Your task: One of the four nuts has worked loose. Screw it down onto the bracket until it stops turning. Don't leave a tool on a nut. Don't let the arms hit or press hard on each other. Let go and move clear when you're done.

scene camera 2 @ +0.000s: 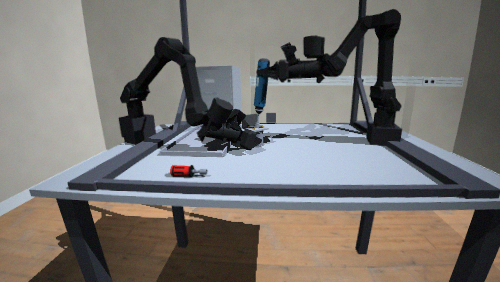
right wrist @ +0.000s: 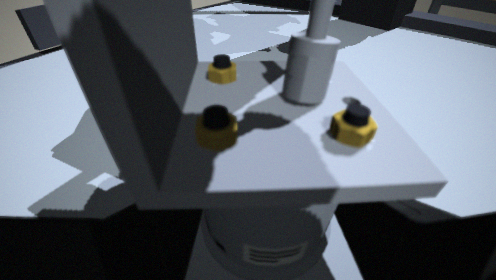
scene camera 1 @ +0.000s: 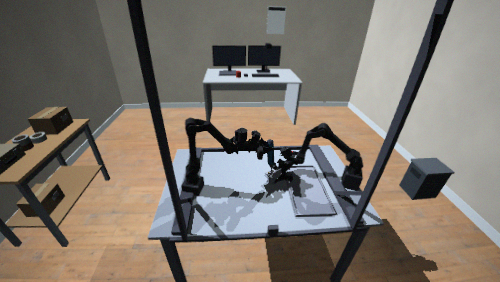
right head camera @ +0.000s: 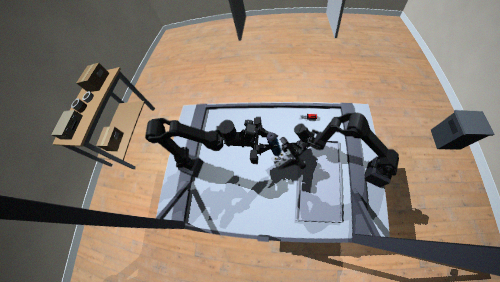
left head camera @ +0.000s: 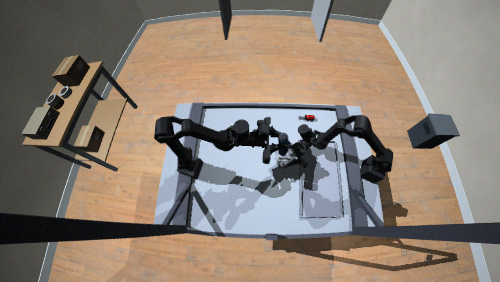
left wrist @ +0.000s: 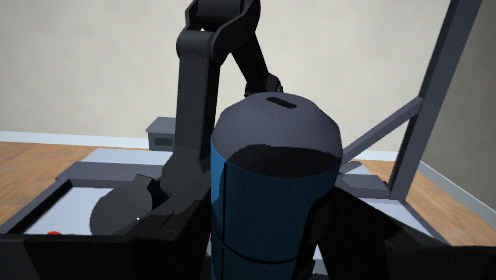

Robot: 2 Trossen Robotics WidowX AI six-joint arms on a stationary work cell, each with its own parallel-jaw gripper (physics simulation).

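Frame: origin at the left arm's base, x ahead, y left, z up, level; centimetres.
Where they show: left gripper, between the fingertips: (scene camera 2: 256, 71) (scene camera 1: 273, 146) (right head camera: 278, 140) (left head camera: 288, 140) (left wrist: 261, 182); right gripper, between the fingertips: (scene camera 2: 257, 138) (right wrist: 266, 175) (scene camera 1: 271, 179) (right head camera: 279, 163) (left head camera: 281, 162); left arm's base, origin of its link: (scene camera 2: 384, 125) (scene camera 1: 192, 180) (right head camera: 188, 163) (left head camera: 188, 164); right arm's base, origin of its link: (scene camera 2: 136, 116) (scene camera 1: 354, 171) (right head camera: 383, 169) (left head camera: 378, 166).
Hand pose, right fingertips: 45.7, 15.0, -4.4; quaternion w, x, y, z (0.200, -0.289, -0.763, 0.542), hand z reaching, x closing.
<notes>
Each offset is from my right fingertips to the top centre of the thing, as dx, dy, dz. "pt": to the spot under its first point. Level surfaces: height alone.
My left gripper (scene camera 2: 266, 72) (left wrist: 261, 182) is shut on the blue driver @[-1.7, +0.8, +28.5] (left head camera: 284, 145) (right head camera: 273, 144) (scene camera 1: 270, 151) (scene camera 2: 261, 90) (left wrist: 255, 215), which stands nearly upright above the bracket @[pt +2.6, +2.7, +4.5] (right wrist: 280, 167). In the right wrist view the driver's grey socket @[pt +0.1, +1.4, +5.7] (right wrist: 309, 70) reaches down to the bracket plate at its far right corner and hides what is under it. Three yellow nuts show there: far left (right wrist: 222, 74), near left (right wrist: 216, 131) and near right (right wrist: 354, 129). My right gripper (right wrist: 270, 237) is shut on the bracket's round base, below the plate. The fingertips are dark and partly hidden.
A red driver @[+9.1, +31.6, +0.8] (left head camera: 310, 117) (right head camera: 312, 117) (scene camera 2: 181, 171) lies on the table @[dz -2.2] (scene camera 2: 300, 167). A rectangular tray @[pt +25.7, -22.6, -0.6] (left head camera: 321, 218) (scene camera 1: 315, 215) lies beside the bracket, partly under the right arm. The two arms meet closely around the bracket. Frame posts (scene camera 1: 155, 110) stand at the table's sides.
</notes>
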